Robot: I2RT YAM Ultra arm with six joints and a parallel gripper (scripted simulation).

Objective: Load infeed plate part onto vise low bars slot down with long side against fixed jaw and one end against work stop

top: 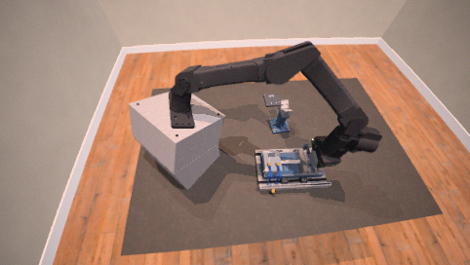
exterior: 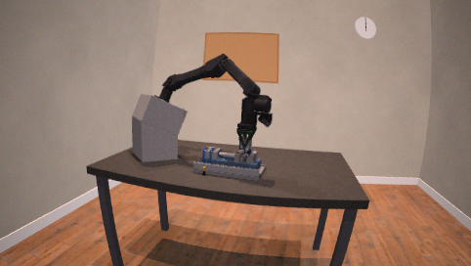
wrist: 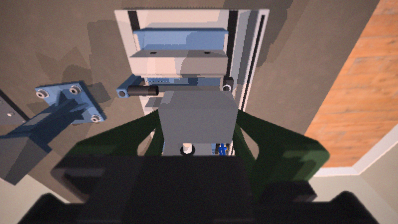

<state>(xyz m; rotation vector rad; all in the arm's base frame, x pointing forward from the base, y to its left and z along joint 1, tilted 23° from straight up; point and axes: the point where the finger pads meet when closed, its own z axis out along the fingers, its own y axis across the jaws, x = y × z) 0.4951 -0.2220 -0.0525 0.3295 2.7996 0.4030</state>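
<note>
Now: the moving jaw 60 mm below my hand, 30 mm to the left of it and 30 mm behind it. From my hand the other things lie so: fixed jaw: 60 mm below, 30 mm ahead, 10 mm to the left; part: 10 mm below; work stop: 70 mm to the left, 50 mm below, 10 mm ahead.
</note>
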